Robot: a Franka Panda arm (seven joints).
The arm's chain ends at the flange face. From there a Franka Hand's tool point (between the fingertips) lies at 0.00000 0.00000 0.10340 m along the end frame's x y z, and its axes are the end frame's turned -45 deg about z.
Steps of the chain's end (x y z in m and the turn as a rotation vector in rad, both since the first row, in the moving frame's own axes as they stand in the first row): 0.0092 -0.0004 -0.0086 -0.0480 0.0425 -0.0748; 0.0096 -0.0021 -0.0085 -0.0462 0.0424 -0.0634; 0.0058 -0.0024 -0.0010 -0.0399 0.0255 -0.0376; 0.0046 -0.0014 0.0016 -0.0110 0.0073 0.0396
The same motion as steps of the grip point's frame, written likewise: 0.0066 0.0128 -0.0088 -0.0640 -0.0039 -0.0748; 0.0082 0.0118 -0.0087 -0.0626 -0.0027 -0.0634; 0.0048 0.0072 -0.0011 -0.0462 -0.0102 -0.0376; 0.0039 0.0036 0.0016 -0.0129 -0.0026 0.0396
